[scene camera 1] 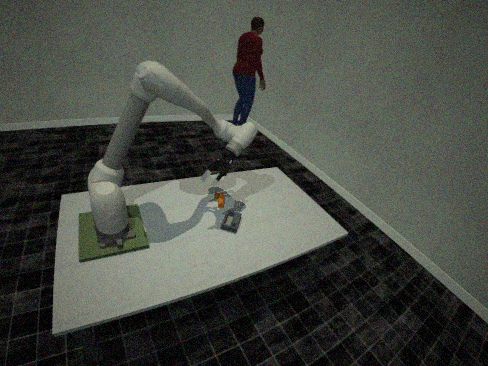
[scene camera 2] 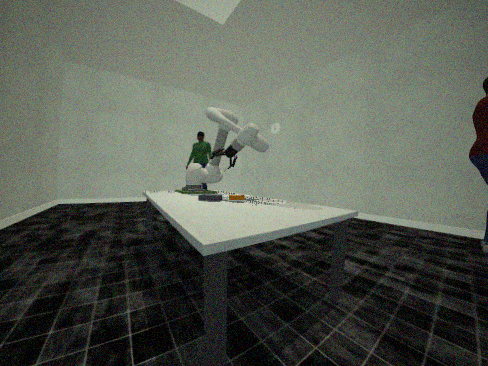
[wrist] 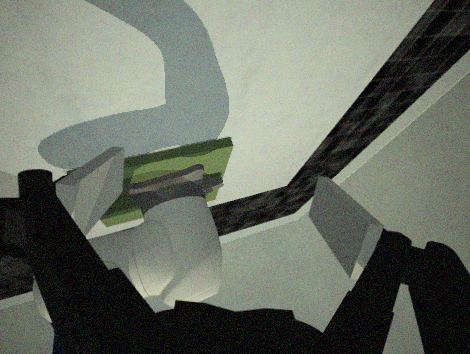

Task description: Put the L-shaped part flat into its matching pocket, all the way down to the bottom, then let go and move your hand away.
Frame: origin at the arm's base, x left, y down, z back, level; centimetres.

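Seen in the pictures: gripper, fingertip midpoint: (scene camera 1: 206, 182) (scene camera 2: 216, 166) (wrist: 221, 183); arm's base, link origin: (scene camera 1: 114, 231) (scene camera 2: 193, 190) (wrist: 169, 188).
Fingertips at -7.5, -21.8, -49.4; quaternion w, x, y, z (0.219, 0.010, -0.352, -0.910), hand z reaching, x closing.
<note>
Pixels of each thing's middle, then the offset from my fingertips to it, as dx, dy, dz. Level surfaces: height alone.
- orange part, body centre: (scene camera 1: 218, 200) (scene camera 2: 236, 197) +6.8, +22.3, -15.9
- dark grey pocket block, body centre: (scene camera 1: 231, 221) (scene camera 2: 210, 197) -12.9, +21.9, -11.6
- white table, surface height: dy +23.8
The orange part (scene camera 1: 221, 202) (scene camera 2: 237, 197) lies on the white table, beside and apart from the dark grey pocket block (scene camera 1: 230, 230) (scene camera 2: 210, 198). The part is small in both scene views, and its exact L outline is hard to make out. A light recess shows in the top of the block in scene camera 1. My gripper (scene camera 1: 213, 176) (scene camera 2: 221, 161) (wrist: 221, 183) is wide open and empty, raised above the table and tilted toward the arm's base. The part and the block do not show in the wrist view.
The arm's base stands on a green plate (scene camera 1: 87, 245) (wrist: 225, 150) on the white table (scene camera 1: 175, 280) (scene camera 2: 240, 230). A person in a red top (scene camera 1: 248, 55) (scene camera 2: 481, 125) stands beyond the table. A person in a green top (scene camera 2: 200, 151) stands behind the arm.
</note>
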